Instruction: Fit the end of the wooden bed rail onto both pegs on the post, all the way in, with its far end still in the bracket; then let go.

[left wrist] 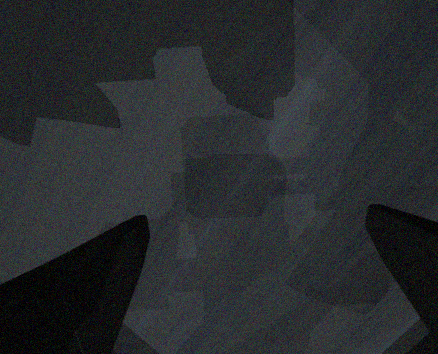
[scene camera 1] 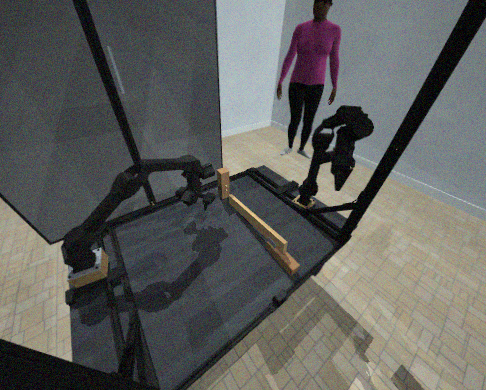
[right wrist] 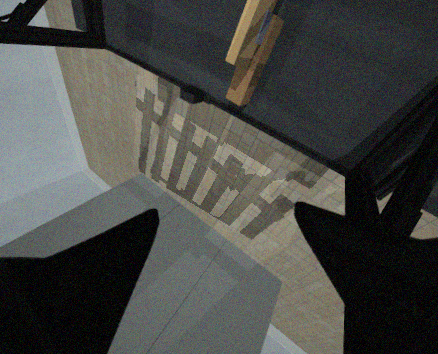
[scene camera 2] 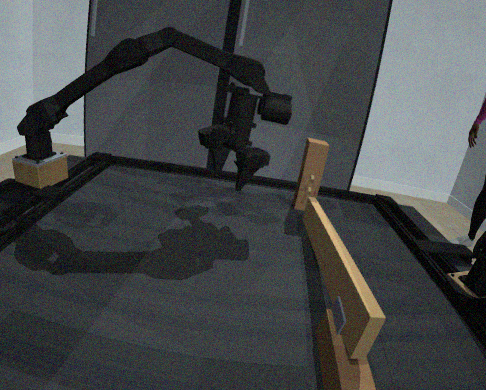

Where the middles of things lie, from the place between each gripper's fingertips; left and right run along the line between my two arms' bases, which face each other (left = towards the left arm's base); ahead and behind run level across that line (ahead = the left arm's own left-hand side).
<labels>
Right now my left hand is 11 cm short of the upright wooden post (scene camera 2: 315, 154), 19 cm to the left of it and 3 cm below it. From my left hand the other things lie so: wooden bed rail (scene camera 2: 364, 318) 18 cm behind, 23 cm to the right.
Now: right hand 230 mm short of the wooden bed rail, 180 mm to the right of it and 280 mm above it. The rest, counted from my right hand: upright wooden post 520 mm ahead, 230 mm to the left, 250 mm below.
</labels>
